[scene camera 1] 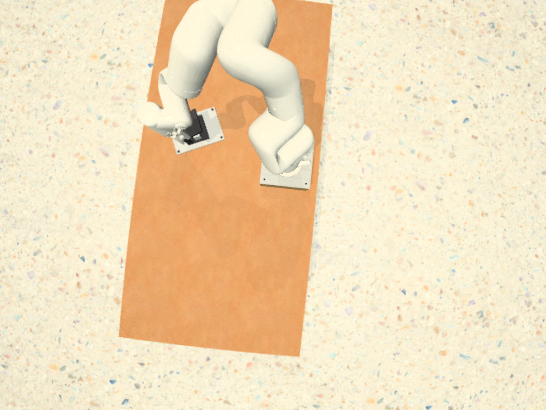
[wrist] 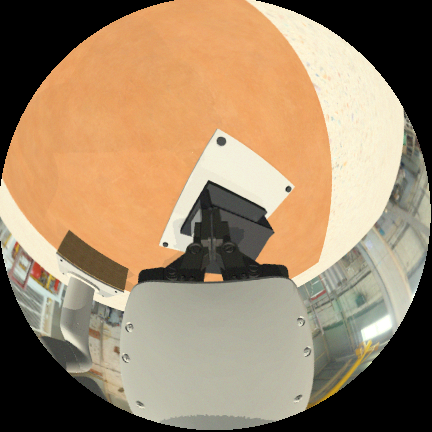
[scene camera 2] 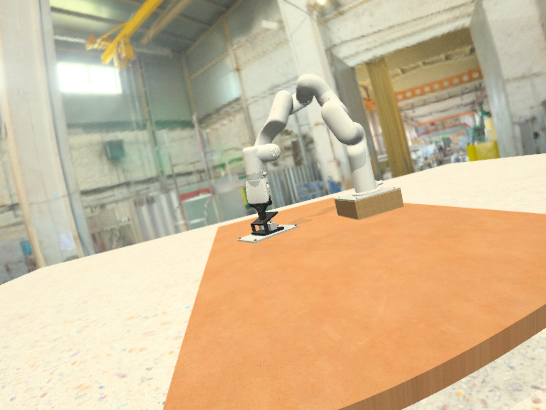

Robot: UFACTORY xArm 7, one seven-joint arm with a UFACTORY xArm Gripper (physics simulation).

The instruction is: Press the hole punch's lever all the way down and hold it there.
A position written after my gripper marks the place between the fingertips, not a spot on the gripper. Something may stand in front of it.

In view: my gripper (scene camera 2: 262, 219), a black hole punch lever (wrist: 250, 237) and a white plate (scene camera 1: 210, 117).
My gripper also shows in the wrist view (wrist: 210, 219).
